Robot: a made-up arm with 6 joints.
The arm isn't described. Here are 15 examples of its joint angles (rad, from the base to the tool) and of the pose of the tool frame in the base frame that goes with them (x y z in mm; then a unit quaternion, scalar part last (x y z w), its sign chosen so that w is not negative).
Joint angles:
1: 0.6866 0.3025 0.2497 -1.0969 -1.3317 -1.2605
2: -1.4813 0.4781 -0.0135 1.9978 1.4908 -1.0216
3: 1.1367 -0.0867 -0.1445 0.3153 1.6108 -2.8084
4: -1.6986 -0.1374 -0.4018 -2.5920 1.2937 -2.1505
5: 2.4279 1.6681 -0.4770 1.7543 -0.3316 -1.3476
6: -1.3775 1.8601 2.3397 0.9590 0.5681 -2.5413
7: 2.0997 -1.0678 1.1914 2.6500 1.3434 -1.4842
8: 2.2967 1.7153 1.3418 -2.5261 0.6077 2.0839
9: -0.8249 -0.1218 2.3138 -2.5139 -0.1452 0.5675
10: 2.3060 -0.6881 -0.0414 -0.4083 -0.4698 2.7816
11: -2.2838 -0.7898 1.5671 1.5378 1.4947 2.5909
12: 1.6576 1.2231 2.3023 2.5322 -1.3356 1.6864
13: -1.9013 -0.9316 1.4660 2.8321 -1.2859 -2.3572
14: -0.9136 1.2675 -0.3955 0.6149 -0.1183 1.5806
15: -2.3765 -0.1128 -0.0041 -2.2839 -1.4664 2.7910
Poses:
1: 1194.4 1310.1 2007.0 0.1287 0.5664 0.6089 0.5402
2: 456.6 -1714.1 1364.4 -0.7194 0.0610 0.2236 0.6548
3: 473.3 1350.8 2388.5 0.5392 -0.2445 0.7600 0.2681
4: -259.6 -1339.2 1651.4 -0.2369 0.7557 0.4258 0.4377
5: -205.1 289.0 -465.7 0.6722 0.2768 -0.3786 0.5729
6: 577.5 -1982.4 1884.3 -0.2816 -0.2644 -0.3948 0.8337
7: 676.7 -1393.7 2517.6 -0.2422 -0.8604 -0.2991 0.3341
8: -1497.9 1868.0 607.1 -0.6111 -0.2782 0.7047 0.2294
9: -889.3 1063.4 2674.4 -0.3619 -0.8640 0.0597 0.3449
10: -522.3 448.4 2841.6 0.3294 0.8384 0.4318 0.0470
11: 1302.3 1040.7 2424.6 -0.7487 0.2365 -0.2049 0.5844
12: 52.0 1127.1 2812.5 0.8420 -0.3955 0.2015 0.3066
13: 586.7 1843.2 2122.1 0.1869 0.4952 0.5089 0.6789
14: 701.8 -755.8 -253.1 -0.6317 0.0711 0.7610 0.1292
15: -771.5 -1012.4 2555.3 0.8650 -0.3341 0.3738 0.0169
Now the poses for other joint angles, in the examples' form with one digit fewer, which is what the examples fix.
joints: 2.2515 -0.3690 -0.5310 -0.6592 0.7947 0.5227
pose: -767 1124 2099 -0.257 -0.581 0.489 0.598
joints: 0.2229 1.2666 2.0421 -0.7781 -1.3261 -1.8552
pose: 1675 620 2381 0.278 0.329 0.383 0.817
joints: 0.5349 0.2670 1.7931 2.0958 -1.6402 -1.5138
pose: 79 -149 3171 -0.017 0.050 -0.703 0.710
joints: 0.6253 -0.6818 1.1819 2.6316 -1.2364 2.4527
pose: -945 -813 2931 0.478 -0.800 -0.289 0.220
